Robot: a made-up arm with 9 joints.
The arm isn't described. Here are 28 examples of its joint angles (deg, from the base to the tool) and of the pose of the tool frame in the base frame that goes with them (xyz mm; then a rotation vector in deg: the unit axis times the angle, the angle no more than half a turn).
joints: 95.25 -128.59 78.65 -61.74 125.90 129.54 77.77 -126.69 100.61
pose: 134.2 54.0 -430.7 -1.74 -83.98 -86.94
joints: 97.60 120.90 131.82 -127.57 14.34 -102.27 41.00 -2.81 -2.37
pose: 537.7 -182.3 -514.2 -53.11 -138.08 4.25
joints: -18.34 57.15 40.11 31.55 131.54 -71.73 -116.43 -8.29 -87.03
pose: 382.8 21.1 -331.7 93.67 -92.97 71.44
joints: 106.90 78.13 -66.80 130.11 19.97 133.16 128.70 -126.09 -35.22
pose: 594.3 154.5 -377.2 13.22 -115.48 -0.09
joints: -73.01 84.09 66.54 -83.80 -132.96 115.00 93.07 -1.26 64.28
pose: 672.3 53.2 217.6 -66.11 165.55 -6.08
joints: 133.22 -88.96 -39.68 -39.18 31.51 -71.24 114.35 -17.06 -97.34
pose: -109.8 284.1 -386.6 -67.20 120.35 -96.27
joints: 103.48 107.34 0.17 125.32 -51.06 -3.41 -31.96 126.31 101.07
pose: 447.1 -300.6 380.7 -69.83 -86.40 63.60
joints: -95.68 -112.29 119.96 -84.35 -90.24 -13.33 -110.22 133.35 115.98
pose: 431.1 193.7 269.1 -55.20 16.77 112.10
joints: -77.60 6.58 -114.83 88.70 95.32 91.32 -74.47 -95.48 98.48
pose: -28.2 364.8 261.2 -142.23 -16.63 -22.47
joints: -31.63 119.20 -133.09 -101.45 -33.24 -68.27 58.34 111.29 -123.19
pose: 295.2 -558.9 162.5 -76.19 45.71 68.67
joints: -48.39 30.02 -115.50 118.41 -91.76 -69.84 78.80 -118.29 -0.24
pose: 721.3 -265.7 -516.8 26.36 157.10 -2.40
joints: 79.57 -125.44 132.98 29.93 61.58 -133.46 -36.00 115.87 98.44
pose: -339.7 427.3 31.0 88.09 27.98 -66.41
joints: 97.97 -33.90 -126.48 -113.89 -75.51 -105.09 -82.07 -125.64 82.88
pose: 193.0 -245.6 565.9 -22.36 147.22 39.58
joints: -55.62 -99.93 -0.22 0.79 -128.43 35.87 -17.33 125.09 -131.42
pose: -203.6 516.6 -252.9 57.93 -43.27 12.31
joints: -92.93 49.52 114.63 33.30 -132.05 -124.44 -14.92 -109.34 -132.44
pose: 932.3 77.0 -464.4 -14.41 37.12 -164.97
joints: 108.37 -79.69 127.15 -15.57 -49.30 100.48 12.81 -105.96 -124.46
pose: -362.1 -119.3 368.8 -0.23 130.42 38.28
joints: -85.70 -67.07 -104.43 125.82 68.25 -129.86 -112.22 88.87 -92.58
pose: 412.8 -69.3 -139.6 -55.12 -54.99 -131.46
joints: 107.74 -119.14 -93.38 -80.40 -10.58 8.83 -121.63 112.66 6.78
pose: -99.7 554.3 -385.6 -90.70 -71.49 -70.29
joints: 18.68 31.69 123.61 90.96 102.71 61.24 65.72 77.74 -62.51
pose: 175.1 473.0 159.8 26.80 -23.42 -21.22
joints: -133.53 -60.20 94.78 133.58 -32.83 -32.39 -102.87 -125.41 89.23
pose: -429.3 354.1 -250.3 73.99 39.77 -77.90
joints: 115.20 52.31 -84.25 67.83 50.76 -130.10 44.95 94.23 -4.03
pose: 301.7 -409.7 339.6 34.07 -15.35 -0.13
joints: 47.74 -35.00 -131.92 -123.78 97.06 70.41 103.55 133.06 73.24
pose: 55.7 440.5 95.8 30.44 -26.16 -136.05
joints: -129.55 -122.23 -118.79 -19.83 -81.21 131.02 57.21 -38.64 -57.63
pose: -149.0 99.9 216.8 -92.50 97.75 -79.67
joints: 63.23 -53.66 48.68 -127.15 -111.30 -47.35 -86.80 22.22 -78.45
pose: -210.3 28.0 -270.3 -8.44 -83.78 26.44
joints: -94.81 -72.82 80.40 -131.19 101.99 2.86 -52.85 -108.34 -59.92
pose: 55.1 -234.1 -260.2 -20.68 133.01 -102.62
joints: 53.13 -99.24 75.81 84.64 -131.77 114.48 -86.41 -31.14 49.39
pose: -2.2 -531.4 661.4 -1.99 -121.96 92.35
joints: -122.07 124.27 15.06 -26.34 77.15 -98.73 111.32 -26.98 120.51
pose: 1087.3 -45.6 159.0 7.40 -81.43 50.64
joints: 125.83 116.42 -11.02 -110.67 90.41 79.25 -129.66 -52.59 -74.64
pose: 1206.8 126.5 -132.3 -27.31 16.56 -119.39
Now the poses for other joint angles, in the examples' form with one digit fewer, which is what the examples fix.
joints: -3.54 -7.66 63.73 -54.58 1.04 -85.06 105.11 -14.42 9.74
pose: -126 490 553 -101.7 -7.3 97.6
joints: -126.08 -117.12 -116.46 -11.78 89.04 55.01 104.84 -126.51 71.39
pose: -578 389 216 29.1 38.1 -67.1
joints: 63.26 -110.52 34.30 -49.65 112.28 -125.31 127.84 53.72 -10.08
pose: -481 165 -264 -142.2 -49.4 16.6
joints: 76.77 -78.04 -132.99 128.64 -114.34 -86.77 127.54 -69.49 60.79
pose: 113 665 -3 -28.1 36.9 168.1
